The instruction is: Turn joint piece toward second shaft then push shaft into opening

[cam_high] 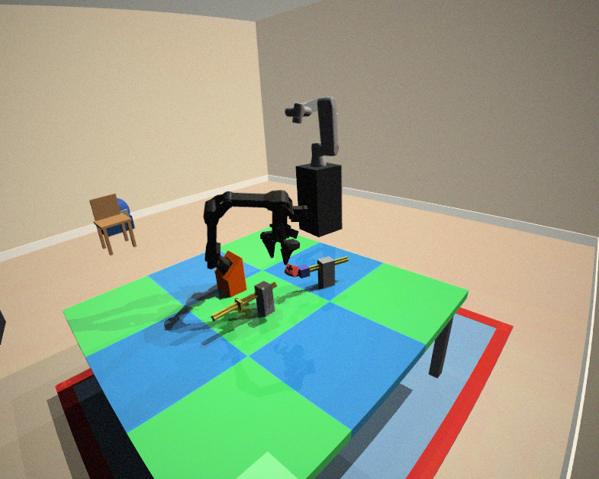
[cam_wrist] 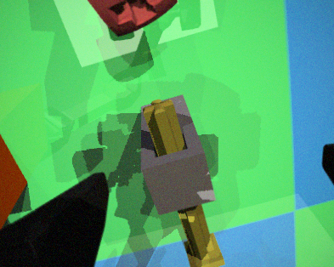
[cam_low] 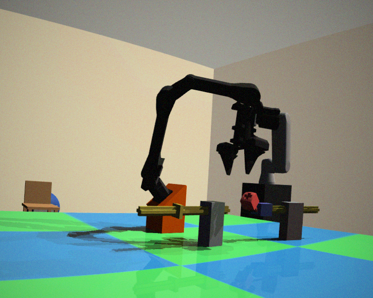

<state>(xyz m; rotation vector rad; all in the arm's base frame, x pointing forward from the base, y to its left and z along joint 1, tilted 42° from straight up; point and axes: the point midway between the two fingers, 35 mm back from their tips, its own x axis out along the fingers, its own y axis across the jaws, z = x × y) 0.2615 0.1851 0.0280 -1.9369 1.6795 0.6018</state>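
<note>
My gripper tip is now 30 mm past the red joint piece, 80 mm to the right of it and 80 mm above it.
</note>
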